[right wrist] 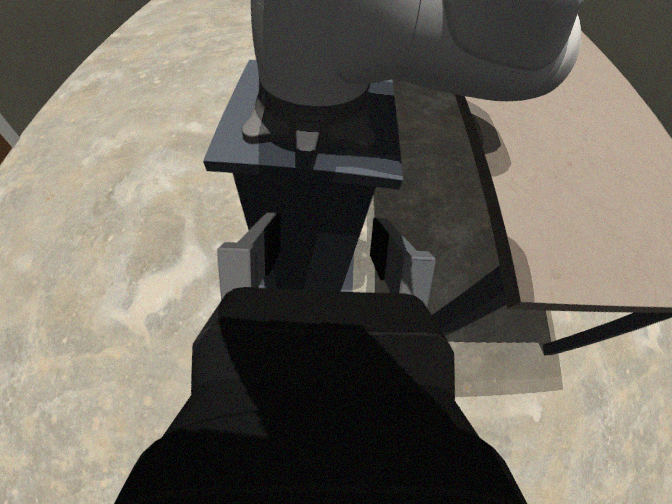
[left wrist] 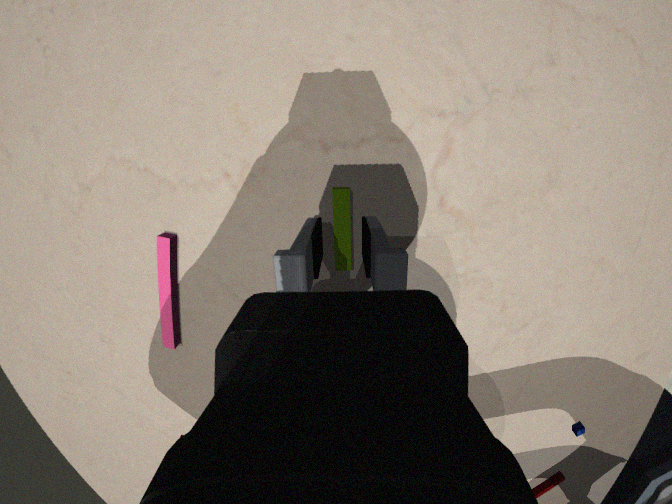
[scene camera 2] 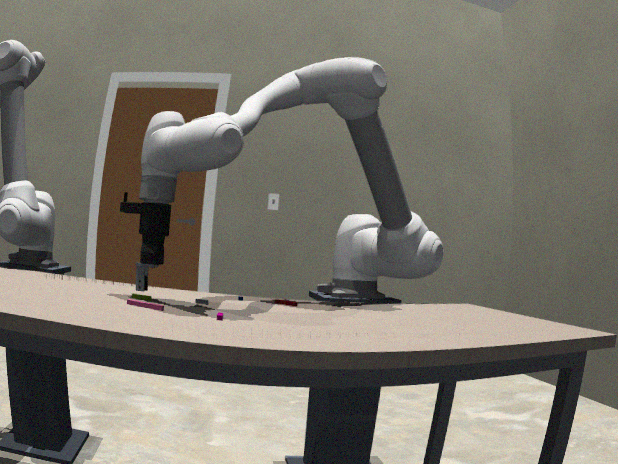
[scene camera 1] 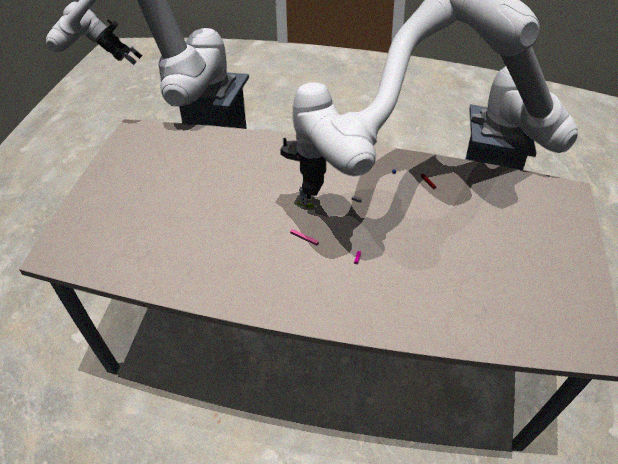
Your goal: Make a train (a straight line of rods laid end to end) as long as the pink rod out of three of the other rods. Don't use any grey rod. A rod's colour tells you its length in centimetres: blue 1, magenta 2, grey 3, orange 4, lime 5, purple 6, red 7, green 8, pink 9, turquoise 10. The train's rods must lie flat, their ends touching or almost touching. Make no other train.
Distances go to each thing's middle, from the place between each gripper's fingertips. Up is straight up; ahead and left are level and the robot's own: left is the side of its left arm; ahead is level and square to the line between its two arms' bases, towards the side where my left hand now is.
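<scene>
Lime rod [left wrist: 341,195] located 3 cm below my left hand [scene camera 2: 141,290]. Pink rod [left wrist: 166,242] located 13 cm ahead of my left hand, 3 cm to the left of it and 3 cm below it.
Relative to my right hand, the lime rod is 570 mm ahead, 880 mm to the left and 150 mm below; the pink rod is 700 mm ahead, 910 mm to the left and 150 mm below.
</scene>
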